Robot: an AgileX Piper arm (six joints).
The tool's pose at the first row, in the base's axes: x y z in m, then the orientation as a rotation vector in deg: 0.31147 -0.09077 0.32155 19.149 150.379 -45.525
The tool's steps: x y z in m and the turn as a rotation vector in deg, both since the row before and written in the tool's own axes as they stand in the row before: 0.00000 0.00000 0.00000 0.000 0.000 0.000; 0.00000 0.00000 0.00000 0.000 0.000 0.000; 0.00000 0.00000 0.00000 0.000 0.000 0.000; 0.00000 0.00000 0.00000 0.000 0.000 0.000; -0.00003 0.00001 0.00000 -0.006 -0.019 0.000; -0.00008 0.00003 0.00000 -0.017 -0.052 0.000; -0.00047 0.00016 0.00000 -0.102 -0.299 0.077; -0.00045 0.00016 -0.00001 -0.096 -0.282 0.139; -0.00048 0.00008 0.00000 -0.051 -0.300 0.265; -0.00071 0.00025 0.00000 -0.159 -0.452 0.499; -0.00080 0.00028 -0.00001 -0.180 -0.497 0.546; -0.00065 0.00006 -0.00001 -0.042 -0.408 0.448; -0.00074 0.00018 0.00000 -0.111 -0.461 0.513; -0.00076 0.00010 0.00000 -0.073 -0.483 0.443
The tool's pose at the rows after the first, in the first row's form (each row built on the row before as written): 0.31147 -0.09077 0.32155 19.149 150.379 -45.525; 0.31147 -0.09077 0.32155 19.149 150.379 -45.525; 0.31147 -0.09077 0.32155 19.149 150.379 -45.525; 0.31147 -0.09077 0.32155 19.149 150.379 -45.525; 0.31150 -0.09077 0.32156 19.138 150.363 -45.516; 0.31158 -0.09075 0.32158 19.108 150.320 -45.492; 0.31206 -0.09067 0.32170 19.035 150.046 -45.320; 0.31251 -0.09058 0.32182 19.051 149.763 -45.137; 0.31297 -0.09057 0.32199 19.233 149.403 -44.972; 0.31369 -0.09045 0.32218 19.609 148.849 -44.581; 0.31449 -0.09031 0.32241 20.014 148.241 -44.146; 0.31508 -0.09033 0.32269 20.376 147.709 -43.929; 0.31579 -0.09027 0.32295 20.771 147.123 -43.598; 0.31649 -0.09028 0.32327 21.077 146.531 -43.342
